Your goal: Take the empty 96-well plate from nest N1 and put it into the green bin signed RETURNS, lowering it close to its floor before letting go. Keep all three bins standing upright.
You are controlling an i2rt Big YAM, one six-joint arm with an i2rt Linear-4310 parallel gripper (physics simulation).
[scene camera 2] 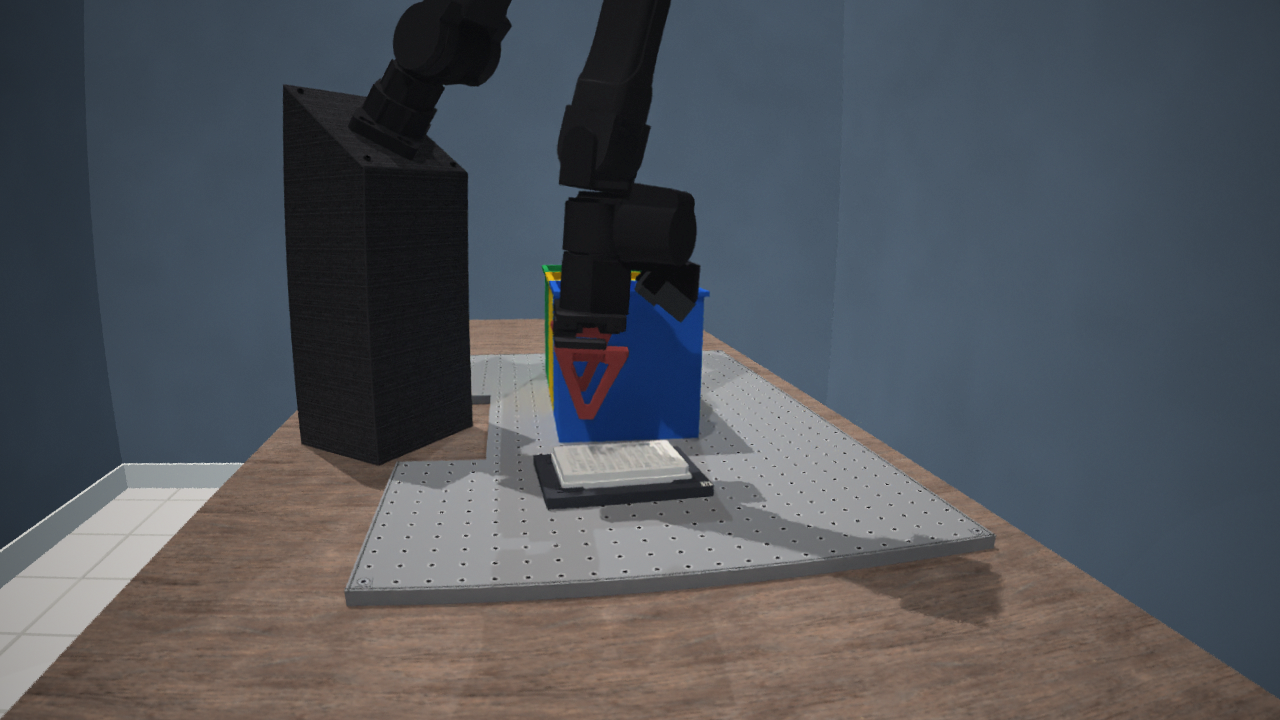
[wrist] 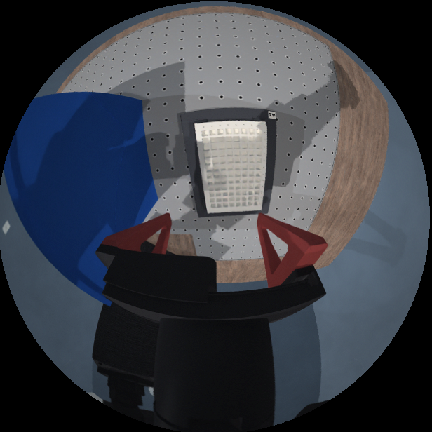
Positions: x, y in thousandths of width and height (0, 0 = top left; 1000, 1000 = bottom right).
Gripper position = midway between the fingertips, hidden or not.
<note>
I see my gripper (scene camera 2: 455, 562), a blue bin (scene camera 2: 513, 549) and a white 96-well plate (scene camera 2: 496, 644).
The blue bin also shows in the wrist view (wrist: 198, 404). The white 96-well plate is seen too in the wrist view (wrist: 538, 355). My gripper shows as well in the wrist view (wrist: 494, 503).
</note>
